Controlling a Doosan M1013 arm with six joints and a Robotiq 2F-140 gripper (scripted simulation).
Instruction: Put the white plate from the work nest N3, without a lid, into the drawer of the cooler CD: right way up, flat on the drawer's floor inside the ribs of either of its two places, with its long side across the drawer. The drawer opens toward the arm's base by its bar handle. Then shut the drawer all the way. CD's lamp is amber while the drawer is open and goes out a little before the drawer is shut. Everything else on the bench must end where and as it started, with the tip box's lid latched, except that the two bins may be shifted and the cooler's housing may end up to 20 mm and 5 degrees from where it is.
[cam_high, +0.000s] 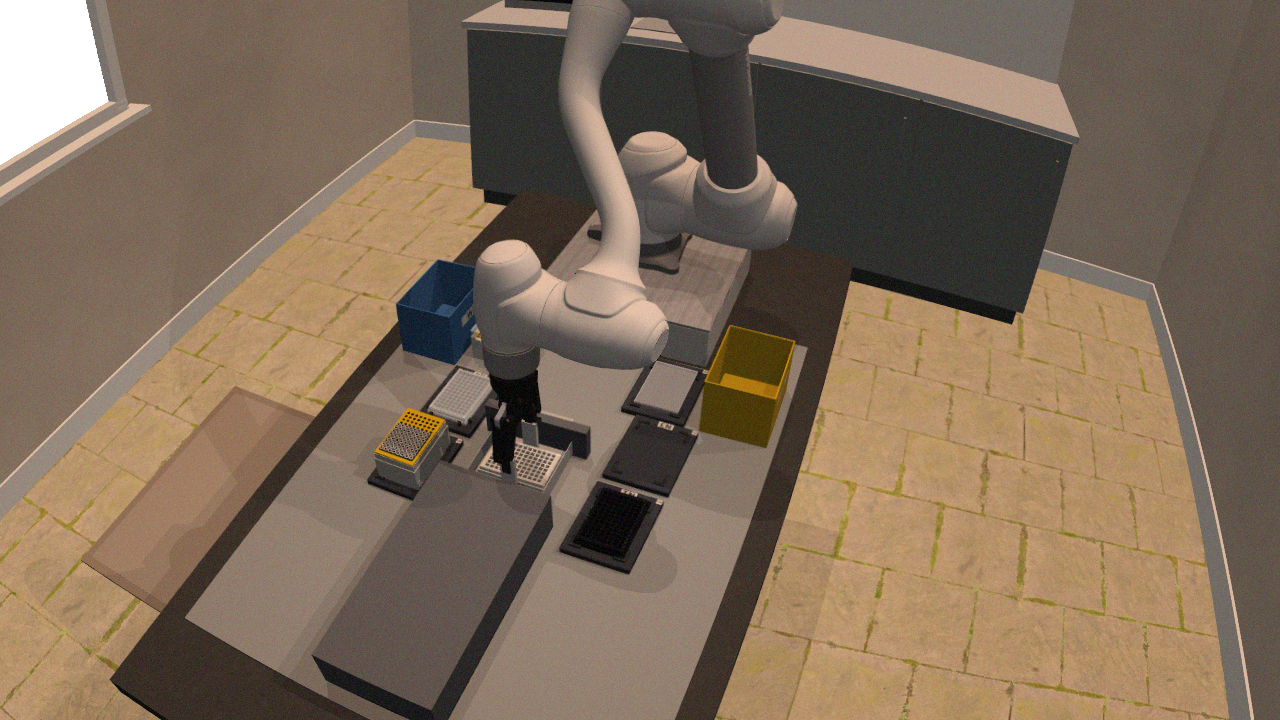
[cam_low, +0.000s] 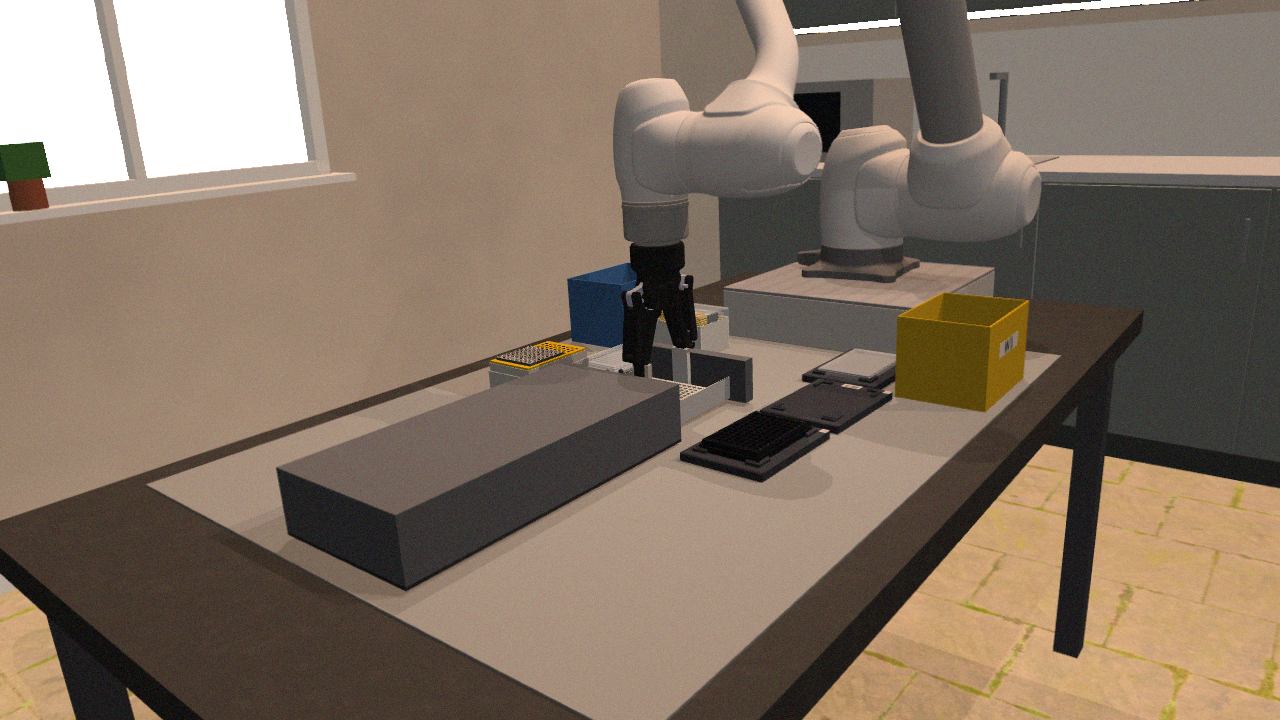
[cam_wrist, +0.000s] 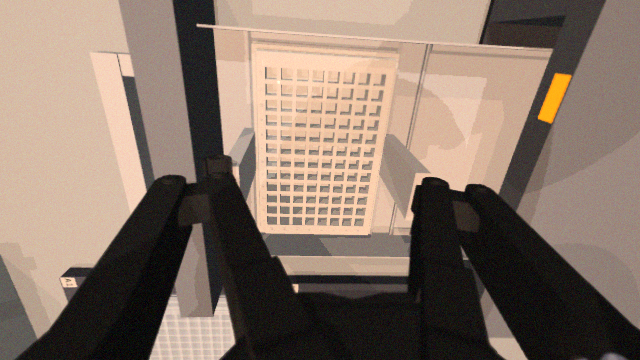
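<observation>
Now: the white plate 20 mm below my hand. Round my hand: black plate: 80 mm ahead, 190 mm to the left, 20 mm below; then yellow-topped tip box: 40 mm ahead, 200 mm to the right, 10 mm above; then drawer: 30 mm ahead, 20 mm below.
</observation>
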